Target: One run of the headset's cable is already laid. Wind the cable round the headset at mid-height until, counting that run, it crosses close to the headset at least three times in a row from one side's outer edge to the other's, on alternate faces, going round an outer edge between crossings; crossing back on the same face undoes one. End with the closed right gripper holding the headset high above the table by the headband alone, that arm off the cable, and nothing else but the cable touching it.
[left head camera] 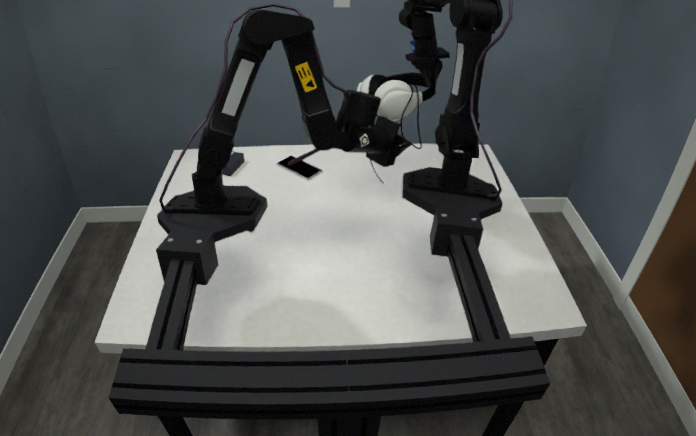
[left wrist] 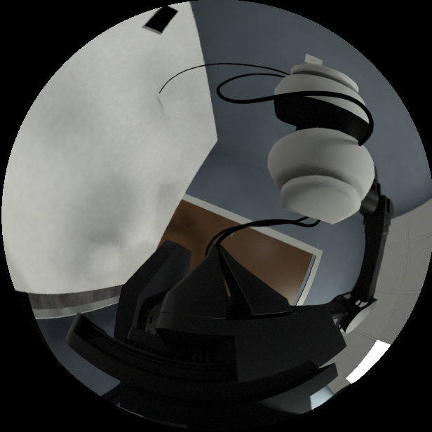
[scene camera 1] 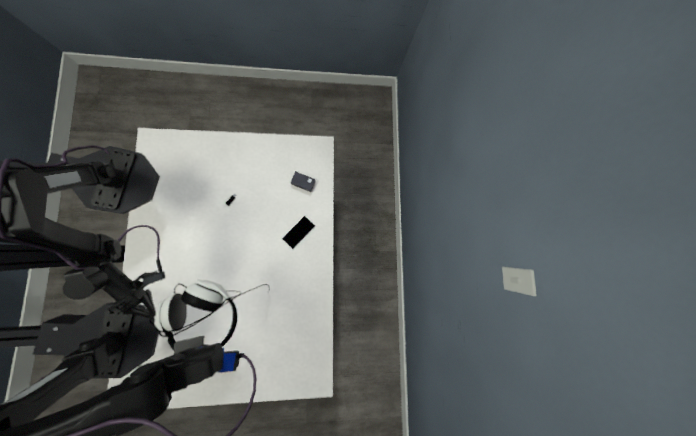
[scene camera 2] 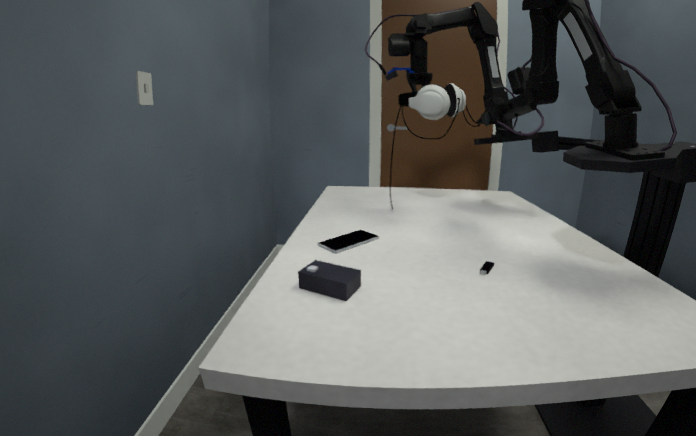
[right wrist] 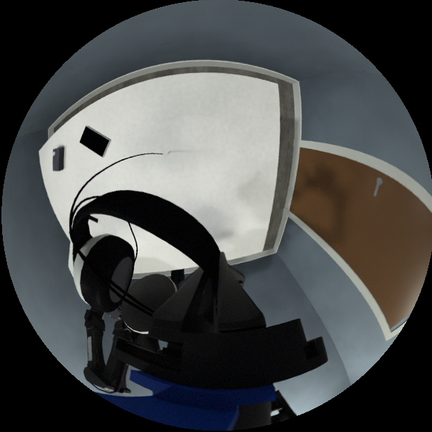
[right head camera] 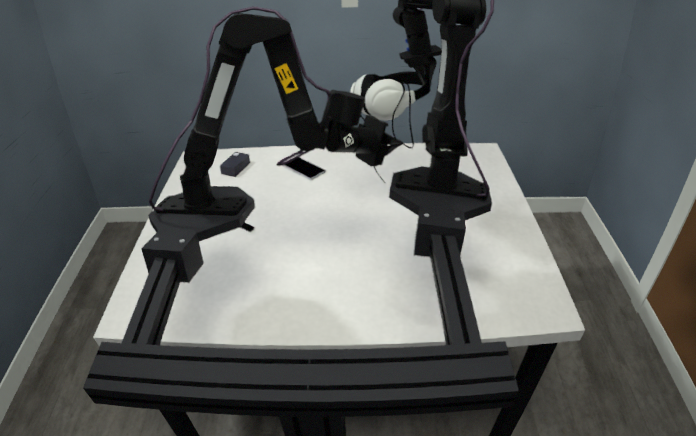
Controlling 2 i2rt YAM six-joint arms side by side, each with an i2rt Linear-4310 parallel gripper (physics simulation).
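Frame: origin at the left arm's base, x ahead, y left, z up, level; metres.
Where they show: left gripper, fingertip midpoint: (left head camera: 409, 143) (scene camera 1: 154, 316) (scene camera 2: 477, 122) (right head camera: 400, 142); right gripper, fingertip midpoint: (right head camera: 427, 86); left arm's base, origin of the base link: (left head camera: 211, 206) (scene camera 1: 115, 179) (scene camera 2: 620, 151) (right head camera: 200, 206); right arm's base, origin of the base link: (left head camera: 452, 187) (scene camera 1: 113, 341) (scene camera 2: 505, 135) (right head camera: 441, 187).
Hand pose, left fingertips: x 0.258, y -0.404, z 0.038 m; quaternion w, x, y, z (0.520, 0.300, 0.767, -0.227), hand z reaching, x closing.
Note:
Things, the pixels of their top centre, and the offset from my left fingertips. Level surfaces: height alone.
- black phone, middle of its top: (scene camera 2: 349, 239) (left head camera: 299, 166) (right head camera: 303, 166) (scene camera 1: 298, 232) dx +0.345, dy +0.345, dz -0.305 m
- dark box, middle of its top: (scene camera 2: 329, 268) (left head camera: 229, 157) (right head camera: 234, 158) (scene camera 1: 302, 180) dx +0.321, dy +0.584, dz -0.273 m
- small black stick, middle of its top: (scene camera 2: 486, 266) (right head camera: 244, 224) (scene camera 1: 230, 199) dx +0.013, dy +0.441, dz -0.305 m
- white table, its level: dz -0.314 m
The white headset (left head camera: 394, 100) (right head camera: 385, 98) (scene camera 2: 431, 101) (left wrist: 320, 155) hangs high above the table. My right gripper (right wrist: 216, 256) is shut on its black headband (right wrist: 145, 210). My left gripper (left head camera: 408, 145) (right head camera: 400, 144) (left wrist: 215, 248) is shut on the thin black cable (left wrist: 265, 223), below and beside the ear cups; two strands run from its tips to the cups. In the right wrist view, strands cross an ear cup (right wrist: 95, 272). In the left wrist view, the cable loops out and passes round the farther cup. Its free end hangs to near the table in scene camera 2. The full crossing count is unclear.
A black phone (right head camera: 305, 167) (scene camera 1: 298, 232) (scene camera 2: 349, 240), a dark box (scene camera 1: 302, 181) (scene camera 2: 328, 279) and a small black stick (scene camera 1: 230, 199) (scene camera 2: 486, 267) lie on the white table (scene camera 2: 410, 333). The right arm's base stands below and beside the headset.

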